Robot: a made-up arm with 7 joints. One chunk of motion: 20 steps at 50 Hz.
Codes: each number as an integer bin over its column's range. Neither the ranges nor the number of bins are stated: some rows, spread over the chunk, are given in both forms.
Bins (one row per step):
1: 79 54 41 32 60 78 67
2: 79 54 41 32 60 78 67
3: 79 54 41 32 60 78 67
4: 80 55 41 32 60 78 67
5: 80 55 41 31 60 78 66
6: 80 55 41 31 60 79 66
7: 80 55 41 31 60 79 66
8: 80 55 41 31 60 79 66
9: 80 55 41 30 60 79 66
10: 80 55 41 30 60 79 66
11: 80 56 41 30 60 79 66
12: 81 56 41 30 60 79 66
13: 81 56 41 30 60 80 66
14: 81 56 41 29 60 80 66
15: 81 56 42 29 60 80 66
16: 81 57 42 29 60 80 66
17: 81 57 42 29 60 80 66
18: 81 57 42 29 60 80 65
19: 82 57 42 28 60 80 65
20: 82 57 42 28 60 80 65
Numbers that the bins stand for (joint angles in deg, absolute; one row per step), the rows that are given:
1: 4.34 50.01 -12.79 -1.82 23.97 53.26 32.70
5: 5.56 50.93 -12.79 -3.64 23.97 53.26 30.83
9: 5.56 50.93 -12.79 -5.46 23.97 55.13 30.83
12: 6.77 51.86 -12.79 -5.46 23.97 55.13 30.83
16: 6.77 52.79 -11.29 -7.28 23.97 56.99 30.83
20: 7.99 52.79 -11.29 -9.10 23.97 56.99 28.96
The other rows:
2: 4.34 50.01 -12.79 -1.82 23.97 53.26 32.70
3: 4.34 50.01 -12.79 -1.82 23.97 53.26 32.70
4: 5.56 50.93 -12.79 -1.82 23.97 53.26 32.70
6: 5.56 50.93 -12.79 -3.64 23.97 55.13 30.83
7: 5.56 50.93 -12.79 -3.64 23.97 55.13 30.83
8: 5.56 50.93 -12.79 -3.64 23.97 55.13 30.83
10: 5.56 50.93 -12.79 -5.46 23.97 55.13 30.83
11: 5.56 51.86 -12.79 -5.46 23.97 55.13 30.83
13: 6.77 51.86 -12.79 -5.46 23.97 56.99 30.83
14: 6.77 51.86 -12.79 -7.28 23.97 56.99 30.83
15: 6.77 51.86 -11.29 -7.28 23.97 56.99 30.83
17: 6.77 52.79 -11.29 -7.28 23.97 56.99 30.83
18: 6.77 52.79 -11.29 -7.28 23.97 56.99 28.96
19: 7.99 52.79 -11.29 -9.10 23.97 56.99 28.96

